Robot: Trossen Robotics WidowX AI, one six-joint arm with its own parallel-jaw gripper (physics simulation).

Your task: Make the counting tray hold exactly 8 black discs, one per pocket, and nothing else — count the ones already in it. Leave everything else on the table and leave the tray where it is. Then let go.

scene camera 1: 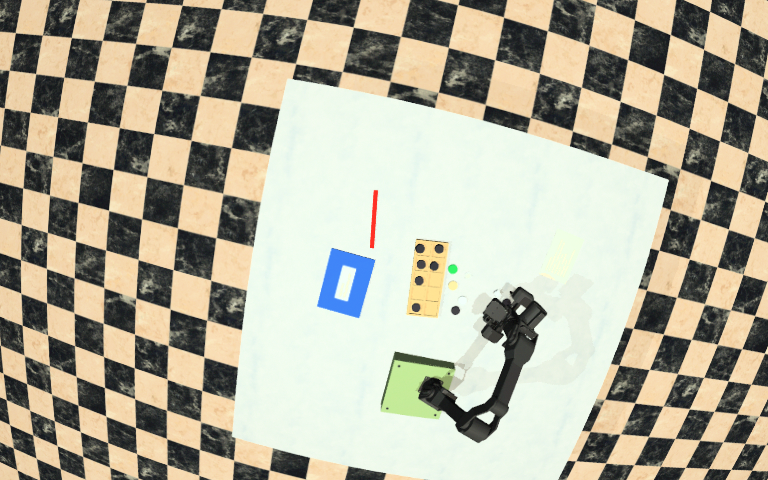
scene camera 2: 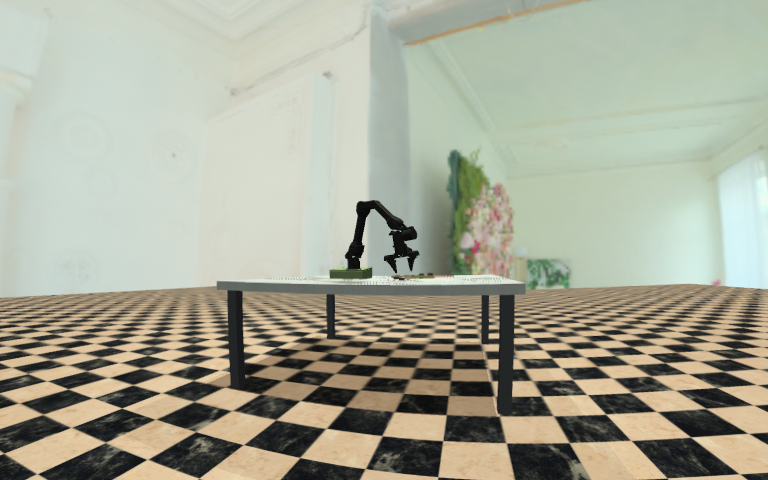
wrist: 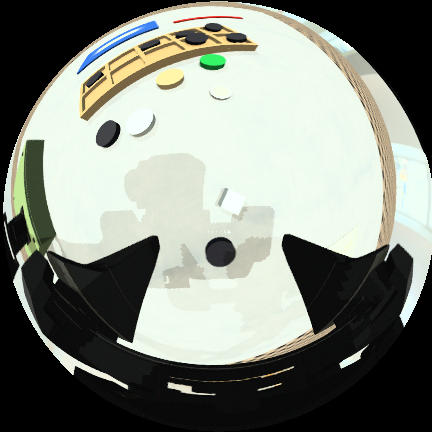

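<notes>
The tan counting tray (scene camera 1: 432,292) (wrist: 115,94) has two columns of pockets. In scene camera 1, its upper two rows hold black discs in both pockets, the third and bottom rows hold one at left, and the fourth row is empty. A loose black disc (scene camera 1: 455,310) (wrist: 108,133) lies beside the tray's lower right. Another black disc (wrist: 220,252) lies on the table below and between the spread fingers in the wrist view; the arm hides it in scene camera 1. My gripper (scene camera 2: 403,271) (wrist: 221,241) is open and empty, pointing down above the table.
A green disc (scene camera 1: 452,268) (wrist: 213,61), yellow disc (scene camera 1: 453,285) (wrist: 170,78), white disc (wrist: 140,121) and small pale disc (wrist: 220,92) lie near the tray. A white cube (wrist: 232,201) is near the gripper. A blue frame (scene camera 1: 330,284) and red strip (scene camera 1: 373,219) lie beyond the tray.
</notes>
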